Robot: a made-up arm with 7 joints. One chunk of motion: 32 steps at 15 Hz.
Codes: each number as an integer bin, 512 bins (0 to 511) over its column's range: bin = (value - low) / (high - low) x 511, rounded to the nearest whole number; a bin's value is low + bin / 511 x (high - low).
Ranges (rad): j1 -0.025..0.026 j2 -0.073..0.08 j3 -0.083..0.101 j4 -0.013..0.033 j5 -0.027..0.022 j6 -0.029..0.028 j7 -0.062..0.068
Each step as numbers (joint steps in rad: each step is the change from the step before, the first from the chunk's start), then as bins.
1 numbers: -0.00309 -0.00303 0.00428 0.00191 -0.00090 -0.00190 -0.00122
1 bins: 220 234 242 166 272 243 239
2 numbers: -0.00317 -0.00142 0.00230 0.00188 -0.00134 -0.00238 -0.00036
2 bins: 219 239 237 165 268 239 242
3 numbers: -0.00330 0.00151 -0.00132 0.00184 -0.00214 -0.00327 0.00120
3 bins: 217 249 227 165 259 231 248
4 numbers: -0.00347 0.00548 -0.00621 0.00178 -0.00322 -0.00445 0.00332
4 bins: 216 262 213 164 248 220 257
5 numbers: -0.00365 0.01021 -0.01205 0.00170 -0.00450 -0.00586 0.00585
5 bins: 214 278 197 163 235 207 267
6 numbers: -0.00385 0.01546 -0.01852 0.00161 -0.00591 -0.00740 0.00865
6 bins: 212 295 179 162 220 194 278
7 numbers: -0.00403 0.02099 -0.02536 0.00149 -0.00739 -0.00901 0.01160
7 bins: 210 314 160 161 205 179 289
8 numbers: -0.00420 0.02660 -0.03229 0.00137 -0.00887 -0.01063 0.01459
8 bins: 208 333 141 160 189 165 301
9 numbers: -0.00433 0.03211 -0.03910 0.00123 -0.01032 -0.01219 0.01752
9 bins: 207 351 122 158 174 151 313
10 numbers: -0.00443 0.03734 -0.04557 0.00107 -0.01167 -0.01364 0.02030
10 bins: 206 369 104 156 160 138 324
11 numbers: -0.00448 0.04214 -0.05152 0.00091 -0.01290 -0.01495 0.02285
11 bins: 206 385 87 155 147 126 334
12 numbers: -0.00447 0.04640 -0.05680 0.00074 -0.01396 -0.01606 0.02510
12 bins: 206 399 73 153 136 116 342
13 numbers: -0.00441 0.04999 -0.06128 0.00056 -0.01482 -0.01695 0.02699
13 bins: 206 411 60 151 127 108 350
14 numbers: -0.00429 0.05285 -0.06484 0.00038 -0.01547 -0.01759 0.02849
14 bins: 208 420 50 149 120 102 356
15 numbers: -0.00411 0.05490 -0.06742 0.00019 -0.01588 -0.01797 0.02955
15 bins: 209 427 43 147 116 99 360
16 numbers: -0.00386 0.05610 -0.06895 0.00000 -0.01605 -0.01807 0.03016
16 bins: 212 431 39 144 114 98 362
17 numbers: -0.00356 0.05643 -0.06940 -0.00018 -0.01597 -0.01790 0.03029
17 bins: 215 432 38 142 115 100 363
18 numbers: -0.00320 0.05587 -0.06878 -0.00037 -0.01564 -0.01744 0.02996
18 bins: 218 430 39 140 118 104 361
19 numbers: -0.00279 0.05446 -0.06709 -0.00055 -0.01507 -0.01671 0.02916
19 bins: 223 426 44 138 124 110 358
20 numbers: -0.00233 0.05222 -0.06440 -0.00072 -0.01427 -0.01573 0.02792
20 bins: 227 418 52 136 133 119 353
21 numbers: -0.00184 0.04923 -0.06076 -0.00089 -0.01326 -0.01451 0.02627
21 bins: 232 408 62 135 143 130 347
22 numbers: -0.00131 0.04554 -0.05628 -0.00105 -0.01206 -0.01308 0.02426
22 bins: 237 396 74 133 156 143 339
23 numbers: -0.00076 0.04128 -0.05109 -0.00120 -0.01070 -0.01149 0.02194
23 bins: 243 382 89 131 170 157 330
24 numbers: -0.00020 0.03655 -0.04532 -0.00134 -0.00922 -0.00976 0.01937
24 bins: 248 366 105 130 185 172 320
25 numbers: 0.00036 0.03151 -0.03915 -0.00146 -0.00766 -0.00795 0.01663
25 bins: 254 349 122 128 202 189 309
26 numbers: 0.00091 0.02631 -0.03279 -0.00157 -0.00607 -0.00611 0.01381
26 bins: 260 332 139 127 218 205 298
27 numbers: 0.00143 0.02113 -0.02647 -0.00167 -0.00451 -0.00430 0.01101
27 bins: 265 314 157 126 235 221 287
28 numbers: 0.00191 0.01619 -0.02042 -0.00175 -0.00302 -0.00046 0.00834
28 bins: 270 298 174 125 250 256 276
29 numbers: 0.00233 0.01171 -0.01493 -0.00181 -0.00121 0.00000 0.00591
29 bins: 274 283 189 124 269 260 267
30 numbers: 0.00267 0.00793 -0.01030 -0.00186 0.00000 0.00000 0.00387
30 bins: 277 270 202 124 282 260 259
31 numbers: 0.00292 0.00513 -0.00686 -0.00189 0.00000 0.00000 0.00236
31 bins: 280 261 211 123 282 260 253
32 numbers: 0.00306 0.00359 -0.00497 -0.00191 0.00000 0.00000 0.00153
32 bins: 281 256 217 123 282 260 250
